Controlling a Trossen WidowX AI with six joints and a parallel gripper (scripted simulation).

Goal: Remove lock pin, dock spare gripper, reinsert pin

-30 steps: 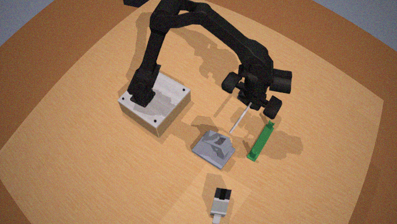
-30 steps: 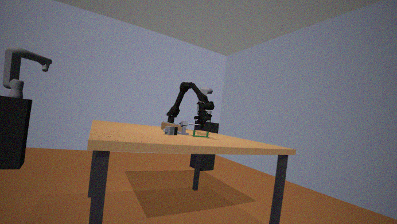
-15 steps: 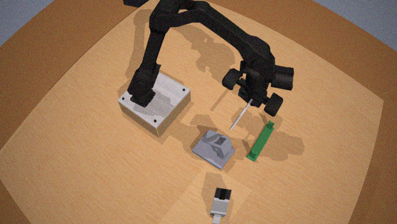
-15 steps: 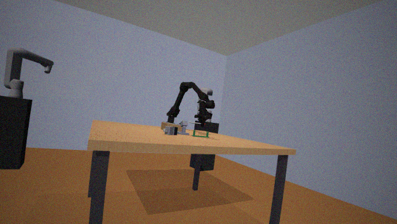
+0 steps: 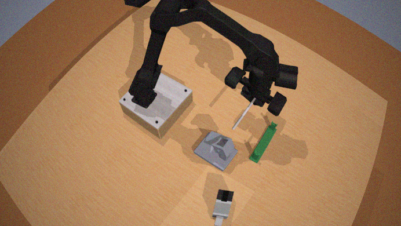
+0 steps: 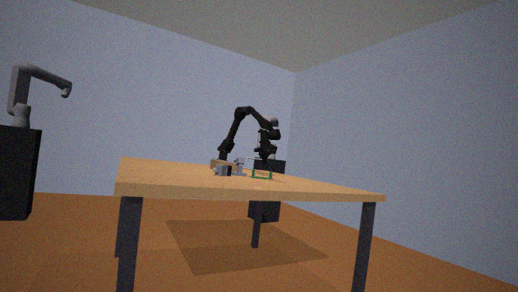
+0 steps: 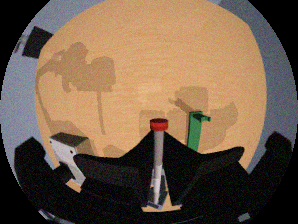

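The green bracket lies 80 mm ahead of my gripper tip, 70 mm to the right of it and 60 mm below it. From my gripper tip the other things lie so: spare gripper (330 mm to the right, 60 mm ahead, 50 mm below); then grey mount (170 mm to the right, 30 mm below, 30 mm behind).
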